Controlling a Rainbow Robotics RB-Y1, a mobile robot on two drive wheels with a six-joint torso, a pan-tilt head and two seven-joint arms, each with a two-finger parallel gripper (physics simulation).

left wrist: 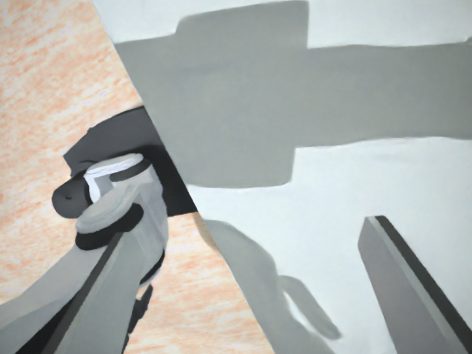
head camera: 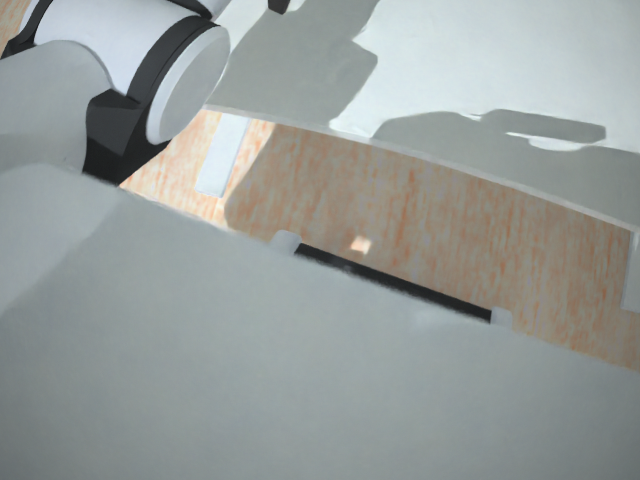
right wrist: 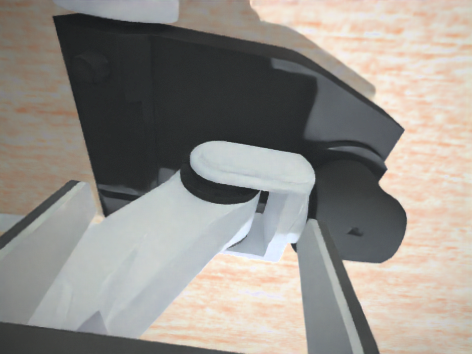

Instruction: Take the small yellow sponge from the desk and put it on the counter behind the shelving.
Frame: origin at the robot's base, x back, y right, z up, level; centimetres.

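Seen in the pictures: left gripper, fingertip midpoint: [left wrist: 246,238]; right gripper, fingertip midpoint: [right wrist: 200,214].
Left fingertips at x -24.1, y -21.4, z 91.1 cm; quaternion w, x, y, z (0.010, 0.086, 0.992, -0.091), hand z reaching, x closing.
A point is followed by its place in that frame.
The white desk [head camera: 491,56] {x -34.5, y 2.7, z 72.1 cm} [left wrist: 320,185] {x -30.7, y -11.7, z 72.1 cm} fills the top right of the head view and the right side of the left wrist view, with grey shadows across it. The yellow sponge, the counter and the shelving do not show in these views. My left gripper [left wrist: 246,238] {x -24.1, y -21.4, z 91.2 cm} is open and empty above the desk; a dark tip of it shows at the top edge in the head view. My right gripper [right wrist: 200,214] {x 22.7, y 22.1, z 53.5 cm} is open and empty, with my own base and lower body behind its fingers.
The desk edge overlaps the front of my black base [left wrist: 177,187] {x 14.8, y 9.8, z 17.0 cm} in the left wrist view. Desk legs [head camera: 222,155] [head camera: 631,279] stand on the wood-patterned floor [head camera: 392,206] {x -26.6, y -7.7, z 0.1 cm} [left wrist: 50,100] {x 62.2, y -36.1, z 0.1 cm} [right wrist: 240,310] {x 42.8, y -104.3, z 0.1 cm}. My grey body [head camera: 258,387] {x 13.3, y -2.6, z 134.5 cm} fills the bottom of the head view.
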